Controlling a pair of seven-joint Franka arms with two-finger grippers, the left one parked.
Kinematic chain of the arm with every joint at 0, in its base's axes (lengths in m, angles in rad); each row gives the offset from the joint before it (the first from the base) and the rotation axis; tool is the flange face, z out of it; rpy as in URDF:
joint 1: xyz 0 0 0.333 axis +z
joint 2: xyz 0 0 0 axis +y
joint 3: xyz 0 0 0.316 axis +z
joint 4: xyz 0.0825 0 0 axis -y
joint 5: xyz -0.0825 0 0.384 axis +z
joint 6: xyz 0 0 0 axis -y
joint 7: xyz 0.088 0 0 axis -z
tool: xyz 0 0 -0.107 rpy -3.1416 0 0
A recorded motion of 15 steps. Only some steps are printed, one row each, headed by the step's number.
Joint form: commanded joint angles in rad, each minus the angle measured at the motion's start. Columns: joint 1, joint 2, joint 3, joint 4, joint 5, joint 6, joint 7.
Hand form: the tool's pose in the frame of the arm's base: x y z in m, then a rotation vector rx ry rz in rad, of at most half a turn. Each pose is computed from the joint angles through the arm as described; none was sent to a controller.
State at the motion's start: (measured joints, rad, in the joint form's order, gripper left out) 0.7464 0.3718 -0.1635 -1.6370 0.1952 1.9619 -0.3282
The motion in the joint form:
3: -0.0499 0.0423 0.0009 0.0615 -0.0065 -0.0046 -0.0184
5: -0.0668 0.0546 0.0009 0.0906 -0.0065 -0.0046 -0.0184
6: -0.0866 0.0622 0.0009 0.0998 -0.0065 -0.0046 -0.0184
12: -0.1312 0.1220 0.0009 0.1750 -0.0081 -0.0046 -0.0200
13: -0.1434 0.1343 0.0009 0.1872 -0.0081 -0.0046 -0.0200
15: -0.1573 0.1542 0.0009 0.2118 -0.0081 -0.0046 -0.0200
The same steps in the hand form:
3: 0.5647 0.3640 0.4019 -2.7842 -1.2095 0.0542
5: 0.5756 0.3585 0.4074 -2.7924 -1.1898 0.0272
6: 0.5843 0.3484 0.4066 -2.8043 -1.1634 0.0230
12: 0.6134 0.3326 0.4013 -2.8327 -1.1156 -0.0056
13: 0.6197 0.3269 0.3986 -2.8405 -1.1003 -0.0067
15: 0.6286 0.3216 0.3963 -2.8492 -1.0845 -0.0152

